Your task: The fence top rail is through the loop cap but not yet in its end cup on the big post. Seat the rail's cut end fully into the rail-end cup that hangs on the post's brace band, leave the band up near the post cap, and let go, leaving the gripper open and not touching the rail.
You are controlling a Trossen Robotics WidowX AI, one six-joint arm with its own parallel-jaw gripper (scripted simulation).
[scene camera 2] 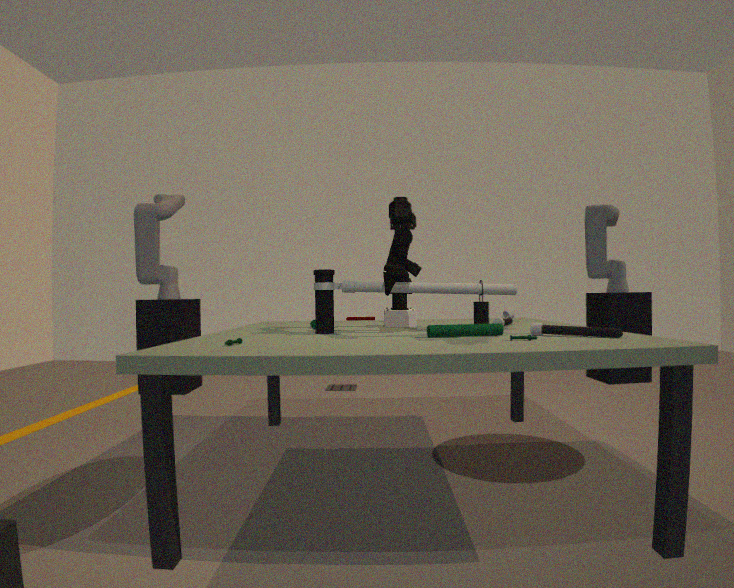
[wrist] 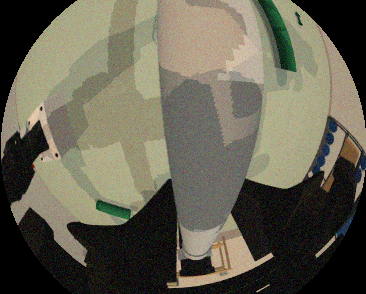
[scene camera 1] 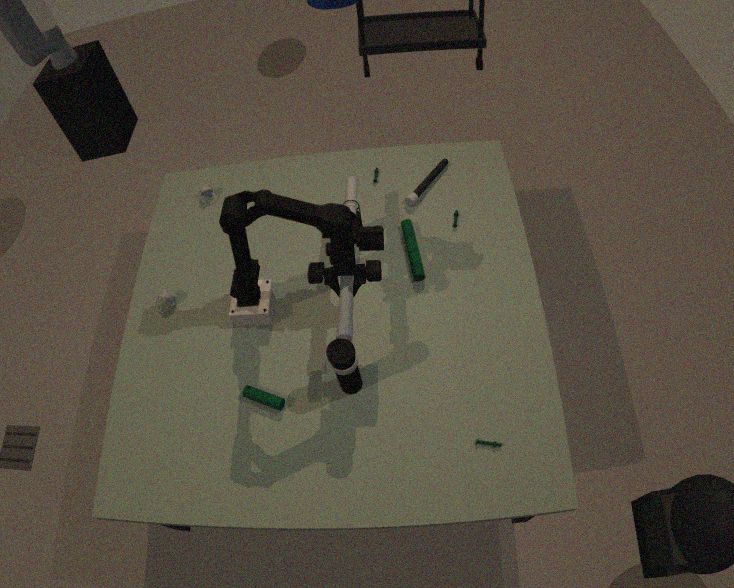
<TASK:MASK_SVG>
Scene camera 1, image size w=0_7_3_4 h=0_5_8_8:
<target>my gripper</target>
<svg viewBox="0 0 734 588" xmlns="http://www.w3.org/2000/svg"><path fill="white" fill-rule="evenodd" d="M308 265L308 283L319 284L323 281L324 275L324 284L330 286L338 296L340 295L340 286L337 276L354 275L353 297L355 297L360 286L366 283L366 280L369 282L382 280L381 262L379 260L366 260L366 266L365 264L355 264L355 250L349 255L335 255L331 251L331 243L326 243L325 248L326 255L329 256L330 264L333 267L324 268L324 262L310 262Z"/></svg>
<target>pale grey top rail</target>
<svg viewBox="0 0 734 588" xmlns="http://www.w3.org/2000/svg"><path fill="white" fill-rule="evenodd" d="M354 275L341 276L338 322L349 321L352 323ZM345 202L345 206L348 206L356 215L357 203L354 201ZM349 176L346 179L345 201L357 201L358 180L354 176Z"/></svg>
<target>long green cylinder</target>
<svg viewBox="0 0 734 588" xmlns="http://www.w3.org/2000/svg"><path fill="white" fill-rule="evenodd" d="M406 219L401 222L413 277L415 281L419 282L423 281L426 276L412 221Z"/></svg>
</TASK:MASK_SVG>
